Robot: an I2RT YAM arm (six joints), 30 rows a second.
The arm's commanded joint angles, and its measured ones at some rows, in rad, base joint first. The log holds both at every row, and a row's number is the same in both.
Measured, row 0: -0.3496, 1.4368, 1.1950, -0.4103, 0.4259, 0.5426
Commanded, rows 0 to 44: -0.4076, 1.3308, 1.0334, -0.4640, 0.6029, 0.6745; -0.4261, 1.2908, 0.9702, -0.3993, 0.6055, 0.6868; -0.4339, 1.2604, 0.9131, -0.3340, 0.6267, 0.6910; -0.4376, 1.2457, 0.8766, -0.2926, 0.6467, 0.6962; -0.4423, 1.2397, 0.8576, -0.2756, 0.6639, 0.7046; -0.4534, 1.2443, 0.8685, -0.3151, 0.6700, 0.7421; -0.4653, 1.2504, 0.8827, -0.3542, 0.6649, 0.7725; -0.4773, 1.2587, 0.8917, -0.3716, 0.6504, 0.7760; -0.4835, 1.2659, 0.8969, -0.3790, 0.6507, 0.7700; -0.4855, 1.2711, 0.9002, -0.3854, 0.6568, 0.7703; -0.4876, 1.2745, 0.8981, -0.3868, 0.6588, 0.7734; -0.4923, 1.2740, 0.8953, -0.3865, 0.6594, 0.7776; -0.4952, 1.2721, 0.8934, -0.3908, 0.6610, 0.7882; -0.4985, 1.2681, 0.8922, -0.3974, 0.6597, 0.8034; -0.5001, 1.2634, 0.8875, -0.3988, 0.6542, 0.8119; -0.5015, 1.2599, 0.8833, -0.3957, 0.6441, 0.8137; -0.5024, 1.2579, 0.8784, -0.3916, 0.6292, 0.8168; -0.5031, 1.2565, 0.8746, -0.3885, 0.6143, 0.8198; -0.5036, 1.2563, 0.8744, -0.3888, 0.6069, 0.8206; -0.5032, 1.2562, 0.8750, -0.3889, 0.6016, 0.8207; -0.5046, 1.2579, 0.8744, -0.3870, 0.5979, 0.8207; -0.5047, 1.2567, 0.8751, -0.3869, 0.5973, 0.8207; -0.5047, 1.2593, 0.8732, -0.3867, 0.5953, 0.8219; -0.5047, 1.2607, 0.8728, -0.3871, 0.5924, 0.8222; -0.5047, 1.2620, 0.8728, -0.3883, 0.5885, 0.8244; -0.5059, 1.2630, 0.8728, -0.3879, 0.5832, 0.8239; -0.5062, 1.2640, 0.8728, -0.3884, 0.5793, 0.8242; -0.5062, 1.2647, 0.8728, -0.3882, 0.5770, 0.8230; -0.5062, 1.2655, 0.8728, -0.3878, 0.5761, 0.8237; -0.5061, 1.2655, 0.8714, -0.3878, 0.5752, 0.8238; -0.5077, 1.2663, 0.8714, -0.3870, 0.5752, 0.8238; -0.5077, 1.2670, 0.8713, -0.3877, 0.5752, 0.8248; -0.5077, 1.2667, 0.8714, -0.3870, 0.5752, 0.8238; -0.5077, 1.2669, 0.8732, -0.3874, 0.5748, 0.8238; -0.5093, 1.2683, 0.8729, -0.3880, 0.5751, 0.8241; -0.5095, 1.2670, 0.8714, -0.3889, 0.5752, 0.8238; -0.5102, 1.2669, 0.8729, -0.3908, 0.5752, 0.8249; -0.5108, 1.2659, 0.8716, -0.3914, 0.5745, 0.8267; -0.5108, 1.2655, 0.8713, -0.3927, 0.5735, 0.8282; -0.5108, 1.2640, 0.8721, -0.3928, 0.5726, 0.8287; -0.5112, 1.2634, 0.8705, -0.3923, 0.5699, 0.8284; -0.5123, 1.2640, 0.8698, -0.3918, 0.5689, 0.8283; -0.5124, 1.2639, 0.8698, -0.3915, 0.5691, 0.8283; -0.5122, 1.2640, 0.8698, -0.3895, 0.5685, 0.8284; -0.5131, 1.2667, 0.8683, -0.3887, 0.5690, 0.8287
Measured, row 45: -0.5068, 1.2724, 0.8642, -0.3740, 0.5678, 0.8120
